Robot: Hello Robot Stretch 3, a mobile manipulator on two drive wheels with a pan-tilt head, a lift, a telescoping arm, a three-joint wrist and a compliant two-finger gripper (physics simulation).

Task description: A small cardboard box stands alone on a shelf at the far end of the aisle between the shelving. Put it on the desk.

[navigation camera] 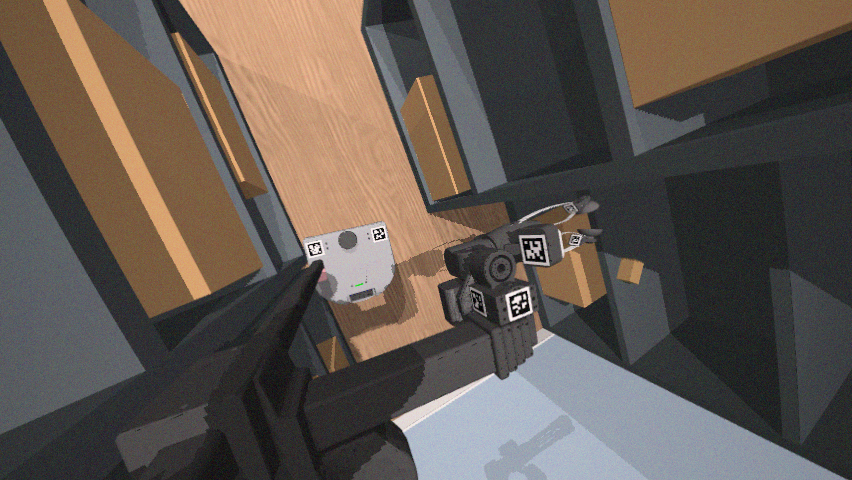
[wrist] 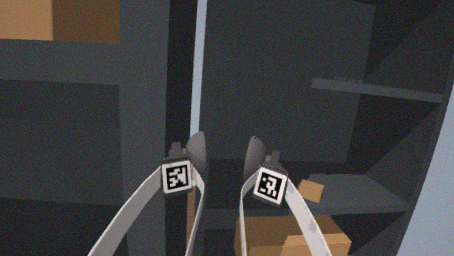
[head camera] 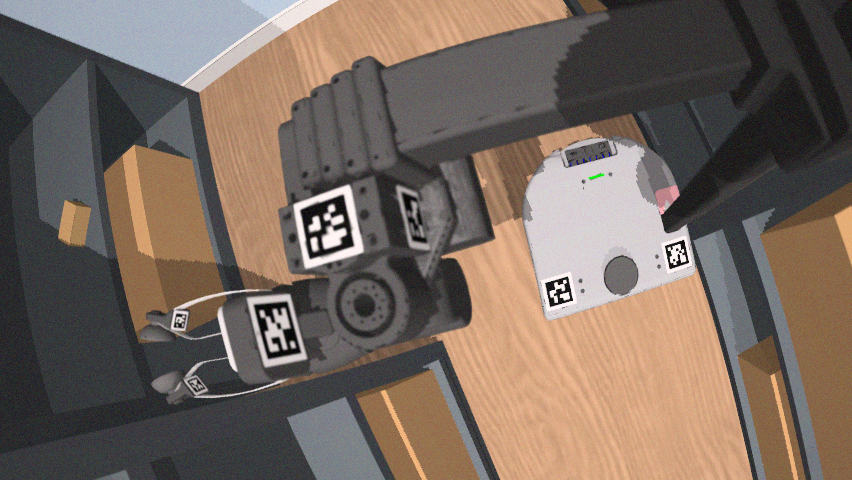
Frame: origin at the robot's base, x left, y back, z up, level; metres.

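Where they show: gripper, fingertip midpoint: (navigation camera: 595, 217) (head camera: 151, 360); robot's base, link origin: (navigation camera: 347, 239) (head camera: 619, 273).
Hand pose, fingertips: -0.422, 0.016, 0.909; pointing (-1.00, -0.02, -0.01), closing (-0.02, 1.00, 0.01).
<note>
Each offset is from my fingertips to the top centre of the thing, as dx, dy, dz. Level surfaces: height alone.
The small cardboard box @(-0.603, +0.336, -0.326) (head camera: 74, 223) (navigation camera: 630, 270) (wrist: 311, 191) stands alone on a grey shelf @(dz -0.376) (head camera: 44, 298) (wrist: 357, 192), at the left in the head view and right of the fingers in the wrist view. My gripper (head camera: 160, 358) (navigation camera: 590, 218) (wrist: 226, 151) is open and empty. It is beside the small box, apart from it, near the upright between two shelving units. The desk does not show in these views.
A larger cardboard box @(-0.682, +0.312, -0.563) (head camera: 178, 220) (navigation camera: 575, 277) (wrist: 295, 235) sits on the shelf level below the small one. Shelving with large boxes (navigation camera: 119, 155) (head camera: 816, 286) lines the aisle's other side. A pale blue wall (navigation camera: 536, 411) closes the aisle's end.
</note>
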